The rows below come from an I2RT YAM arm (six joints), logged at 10 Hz.
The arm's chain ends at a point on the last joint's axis. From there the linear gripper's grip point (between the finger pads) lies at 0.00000 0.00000 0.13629 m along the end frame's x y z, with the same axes.
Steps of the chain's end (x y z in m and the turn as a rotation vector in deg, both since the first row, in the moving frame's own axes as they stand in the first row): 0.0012 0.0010 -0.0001 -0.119 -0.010 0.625; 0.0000 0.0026 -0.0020 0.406 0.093 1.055; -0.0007 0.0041 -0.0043 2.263 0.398 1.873; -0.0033 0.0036 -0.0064 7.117 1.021 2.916; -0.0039 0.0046 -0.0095 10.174 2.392 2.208; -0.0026 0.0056 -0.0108 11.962 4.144 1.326; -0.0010 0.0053 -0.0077 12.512 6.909 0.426; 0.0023 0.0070 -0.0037 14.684 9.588 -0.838; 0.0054 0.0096 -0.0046 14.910 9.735 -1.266
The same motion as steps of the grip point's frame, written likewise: 0.0012 0.0013 -0.0001 -0.119 -0.010 0.625; 0.0002 0.0016 -0.0020 0.406 0.093 1.055; 0.0003 -0.0013 -0.0044 2.263 0.398 1.873; -0.0004 -0.0132 -0.0075 7.117 1.021 2.916; 0.0022 -0.0194 -0.0118 10.174 2.392 2.208; 0.0075 -0.0225 -0.0141 11.962 4.144 1.326; 0.0154 -0.0241 -0.0119 12.512 6.909 0.426; 0.0245 -0.0276 -0.0100 14.684 9.588 -0.838; 0.0278 -0.0255 -0.0111 14.910 9.735 -1.266
